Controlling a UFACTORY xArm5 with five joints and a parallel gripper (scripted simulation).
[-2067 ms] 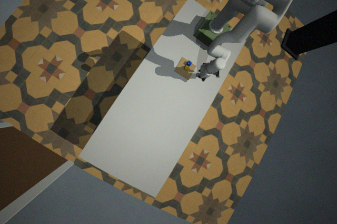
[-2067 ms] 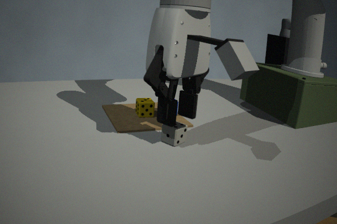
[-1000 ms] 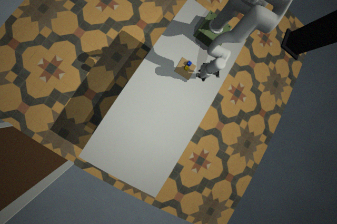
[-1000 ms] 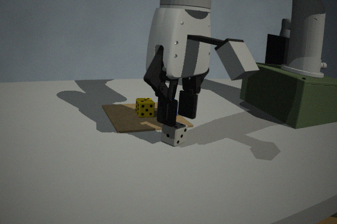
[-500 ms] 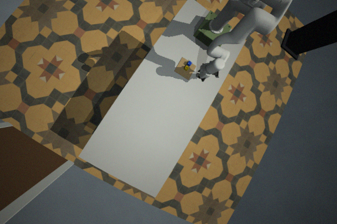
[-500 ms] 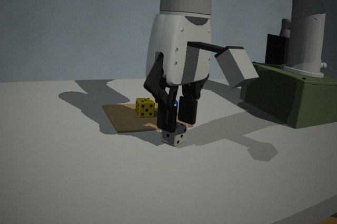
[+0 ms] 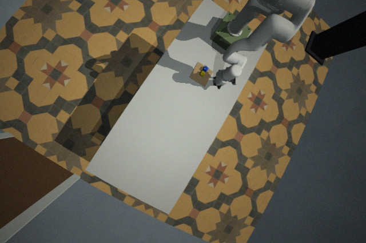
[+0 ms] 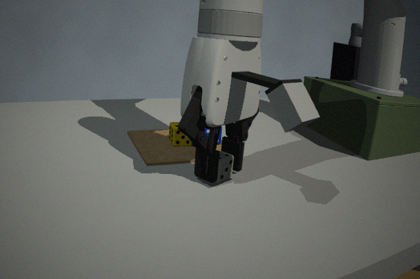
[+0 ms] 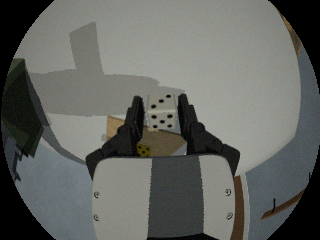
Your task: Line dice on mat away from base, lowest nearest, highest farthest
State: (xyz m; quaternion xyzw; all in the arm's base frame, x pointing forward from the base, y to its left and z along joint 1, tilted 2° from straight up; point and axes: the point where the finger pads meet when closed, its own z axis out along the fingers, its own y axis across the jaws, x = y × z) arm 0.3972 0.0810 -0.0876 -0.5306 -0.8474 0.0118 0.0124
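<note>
The white die is 10 mm below my hand. From my hand the other things lie so: blue die (120 mm to the right, 40 mm behind); then yellow die (120 mm to the right, 10 mm ahead); then tan mat (120 mm to the right, 20 mm below, 10 mm ahead).
</note>
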